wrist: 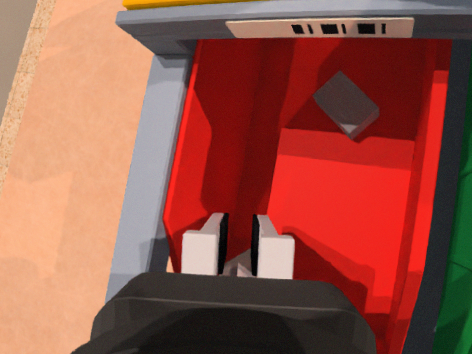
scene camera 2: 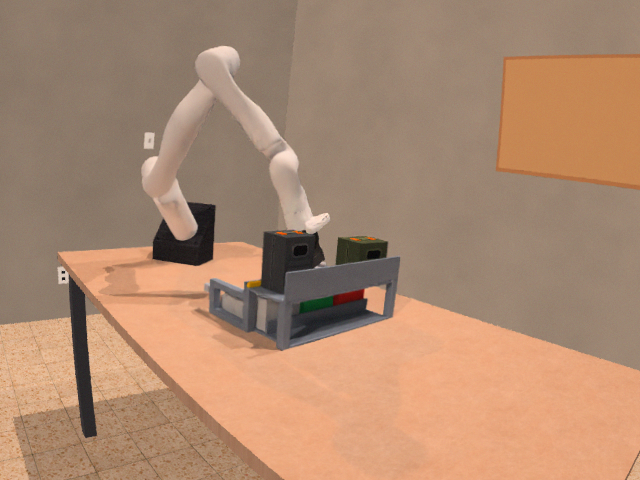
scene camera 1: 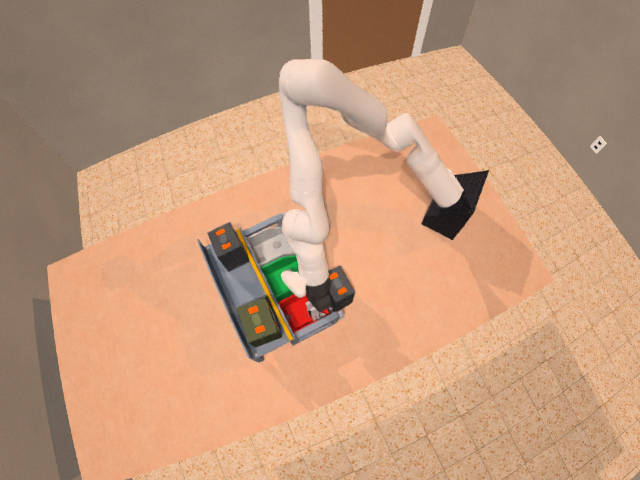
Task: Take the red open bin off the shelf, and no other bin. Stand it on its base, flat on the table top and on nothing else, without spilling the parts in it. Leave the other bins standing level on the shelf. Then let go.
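Frame: origin at the arm's base, x ahead, y left, z up, level; centimetres.
Seen in the pictures: gripper, fingertip midpoint: (wrist: 239, 234) (scene camera 1: 314, 317); arm's base, origin of the base link: (scene camera 2: 185, 229) (scene camera 1: 449, 197).
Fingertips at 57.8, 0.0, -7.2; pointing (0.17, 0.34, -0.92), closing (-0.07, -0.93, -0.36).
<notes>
Offsets run from my fingertips to a thing's top centre, as dx, dy, dz. "spot": to the spot under its first point.
The red open bin {spot: +2.4, -5.4, -3.0} (scene camera 1: 297, 311) (scene camera 2: 348, 296) (wrist: 345, 200) sits in the end bay of the blue-grey shelf (scene camera 1: 235, 289) (scene camera 2: 343, 277) (wrist: 145, 165). A grey block-like part {+6.8, -5.5, -1.5} (wrist: 345, 102) lies in it near the label rail. Another pale part shows partly below the fingers in the wrist view. My gripper (scene camera 1: 316, 310) (wrist: 239, 234) is partly open with nothing between its fingers, over the red bin near its outer side wall. In the scene camera 2 view the fingers are mostly hidden. A green bin {spot: +0.3, -17.1, -3.0} (scene camera 1: 279, 279) (scene camera 2: 316, 303) (wrist: 462, 225) and a light grey bin {spot: -4.1, -28.8, -3.0} (scene camera 1: 268, 245) (scene camera 2: 231, 304) stand on the shelf.
A dark case {+7.4, -28.9, +18.5} (scene camera 1: 227, 248) (scene camera 2: 289, 260) and an olive case {+13.4, -6.2, +16.0} (scene camera 1: 258, 322) (scene camera 2: 361, 251) stand on the shelf's upper level, behind the yellow strip {+5.6, -16.5, +7.3} (scene camera 1: 258, 268). Another dark case {-10.1, -1.6, +9.3} (scene camera 1: 341, 289) stands close beside my gripper, at the bins' front side.
</notes>
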